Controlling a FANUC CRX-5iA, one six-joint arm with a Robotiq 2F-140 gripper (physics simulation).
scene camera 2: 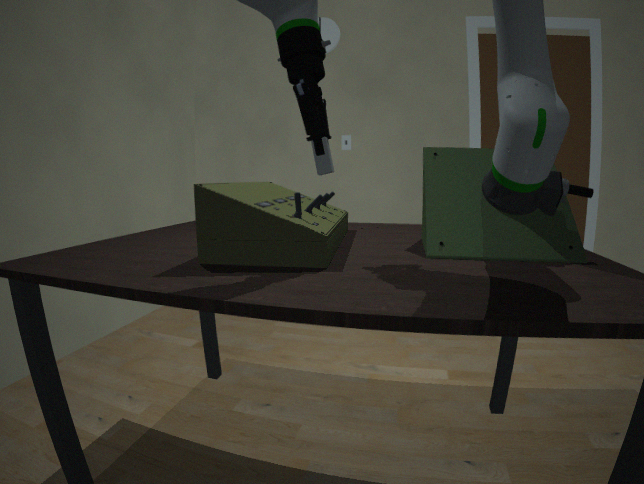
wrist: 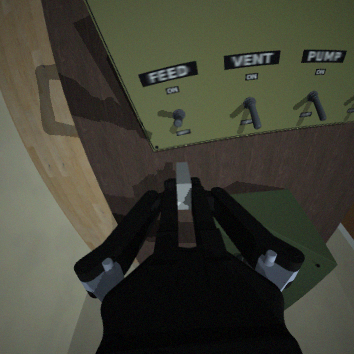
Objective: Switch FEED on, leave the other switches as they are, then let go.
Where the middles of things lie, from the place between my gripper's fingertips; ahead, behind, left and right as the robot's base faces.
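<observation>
Olive switch box (scene camera 2: 247, 223): from my hand, 9 cm below, 15 cm to the right, 17 cm ahead.
</observation>
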